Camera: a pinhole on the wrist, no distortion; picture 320 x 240 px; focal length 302.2 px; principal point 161.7 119.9 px. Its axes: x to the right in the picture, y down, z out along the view. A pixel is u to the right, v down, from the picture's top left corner.
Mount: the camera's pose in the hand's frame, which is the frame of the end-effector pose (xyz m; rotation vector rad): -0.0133 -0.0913 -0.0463 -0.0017 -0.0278 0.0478
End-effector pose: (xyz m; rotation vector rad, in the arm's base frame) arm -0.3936 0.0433 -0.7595 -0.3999 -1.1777 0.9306
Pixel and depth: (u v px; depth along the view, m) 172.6 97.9 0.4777
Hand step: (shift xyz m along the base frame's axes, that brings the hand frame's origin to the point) -0.3426 -0.1603 0.2429
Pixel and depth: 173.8 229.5 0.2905
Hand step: -0.2293 -0.0492 0.0710
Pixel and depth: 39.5 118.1 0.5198
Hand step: -0.4025 -0.3366 0.1021
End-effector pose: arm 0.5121 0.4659 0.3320 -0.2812 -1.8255 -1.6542
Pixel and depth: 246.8 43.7 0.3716
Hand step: -0.2699 0.2566 -0.0926
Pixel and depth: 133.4 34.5 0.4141
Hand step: -0.1893 0.3251 -0.2009
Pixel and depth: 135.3 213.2 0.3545
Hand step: -0.0425 0.3096 -0.0189
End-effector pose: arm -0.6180 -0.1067 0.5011 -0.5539 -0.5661 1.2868
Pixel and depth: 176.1 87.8 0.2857
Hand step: -0.0742 -0.0134 0.2577
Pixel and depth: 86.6 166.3 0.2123
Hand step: -0.0794 -0.0728 0.1567
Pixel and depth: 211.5 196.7 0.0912
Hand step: 0.0180 -0.0118 0.0782
